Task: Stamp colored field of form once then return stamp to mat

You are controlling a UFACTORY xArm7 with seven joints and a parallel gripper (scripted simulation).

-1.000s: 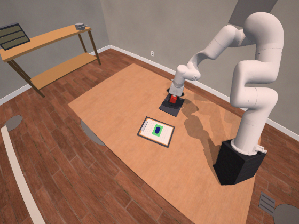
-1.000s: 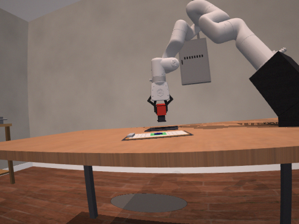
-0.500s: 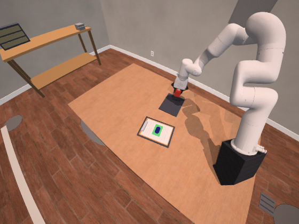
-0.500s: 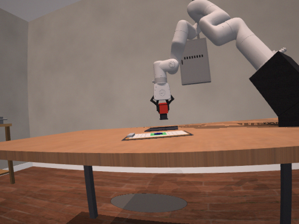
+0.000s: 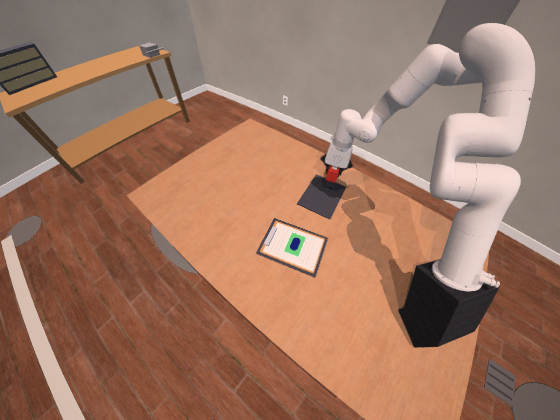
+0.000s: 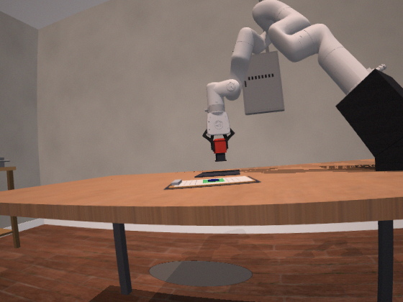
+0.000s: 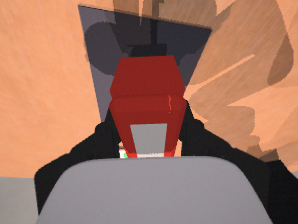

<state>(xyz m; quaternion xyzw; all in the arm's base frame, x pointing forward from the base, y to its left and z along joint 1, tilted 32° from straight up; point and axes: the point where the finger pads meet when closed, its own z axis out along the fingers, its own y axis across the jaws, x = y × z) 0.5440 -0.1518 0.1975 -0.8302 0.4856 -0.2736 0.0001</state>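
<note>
Now: the dark mat 1 cm behind my hand, 6 cm to the left of it and 11 cm below it. The rest, counted from my hand: form: 8 cm behind, 37 cm to the left, 11 cm below; red stamp: 2 cm below; black stamp base: 5 cm below.
</note>
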